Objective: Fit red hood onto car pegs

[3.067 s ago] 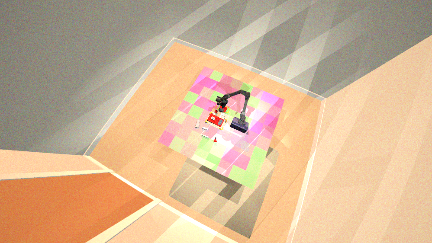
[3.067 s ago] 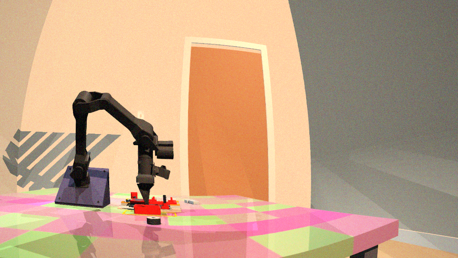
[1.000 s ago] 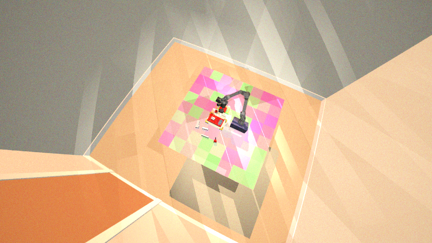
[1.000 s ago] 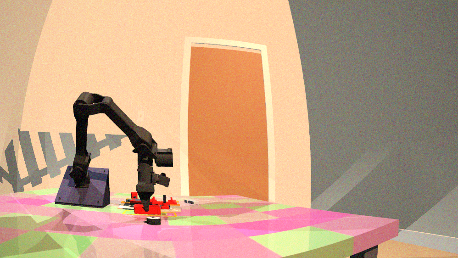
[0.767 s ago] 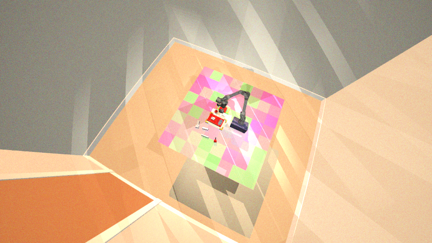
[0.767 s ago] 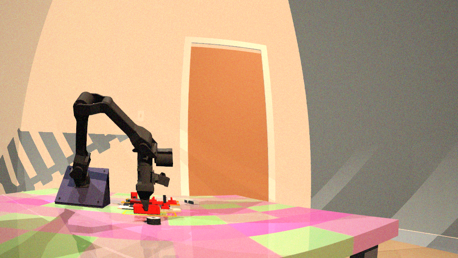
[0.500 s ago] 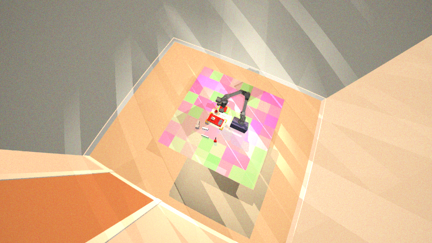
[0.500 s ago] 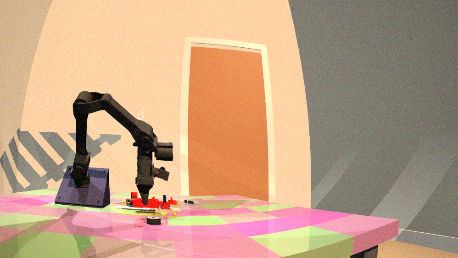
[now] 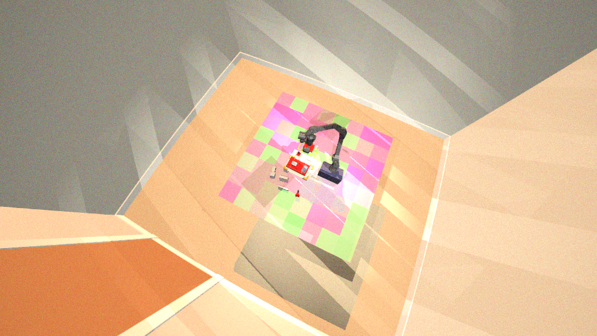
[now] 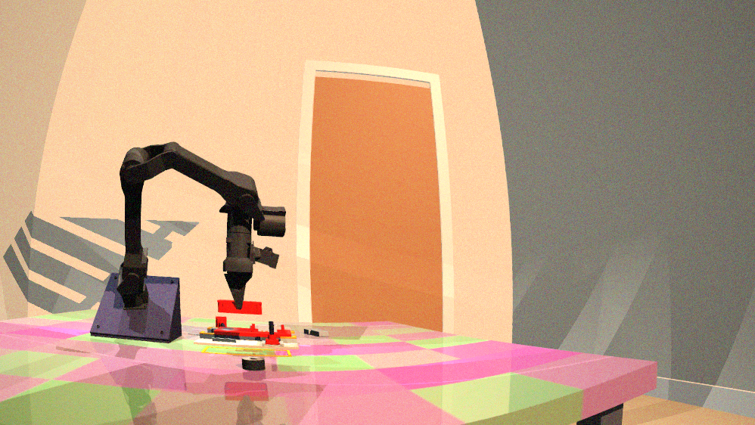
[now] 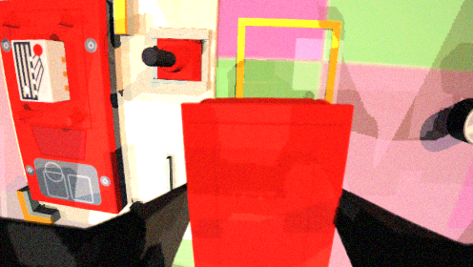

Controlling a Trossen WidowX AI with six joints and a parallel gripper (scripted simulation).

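Right now my gripper tip is 80 mm short of the grey holder, 70 mm to the right of it and 60 mm above it. Round my gripper tip: black wheel: 200 mm to the right, 90 mm below, 10 mm ahead; then red hood: right at my gripper tip.
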